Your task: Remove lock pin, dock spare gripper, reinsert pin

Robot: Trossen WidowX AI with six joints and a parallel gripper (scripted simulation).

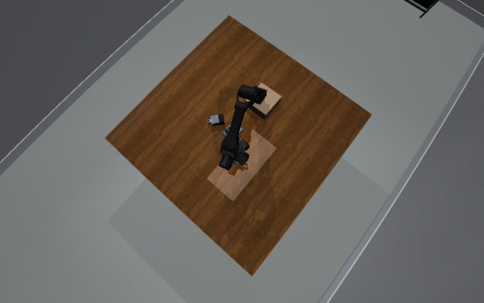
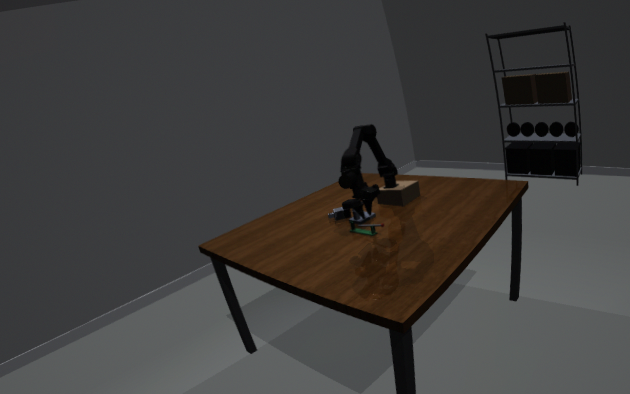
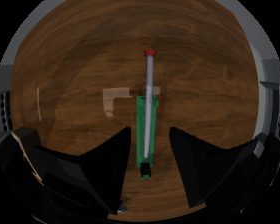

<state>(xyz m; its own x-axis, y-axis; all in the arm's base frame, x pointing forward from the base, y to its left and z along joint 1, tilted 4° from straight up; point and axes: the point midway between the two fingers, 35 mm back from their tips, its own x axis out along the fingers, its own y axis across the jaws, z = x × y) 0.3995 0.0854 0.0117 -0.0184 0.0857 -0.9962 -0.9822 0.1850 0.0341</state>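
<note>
Right now my gripper tip is 1 cm past the green rack, 4 cm to the left of it and 5 cm above it. Round my gripper tip: grey mount 13 cm behind, 13 cm to the right, 3 cm below; then spare gripper 15 cm behind, 26 cm to the right, 6 cm below.
</note>
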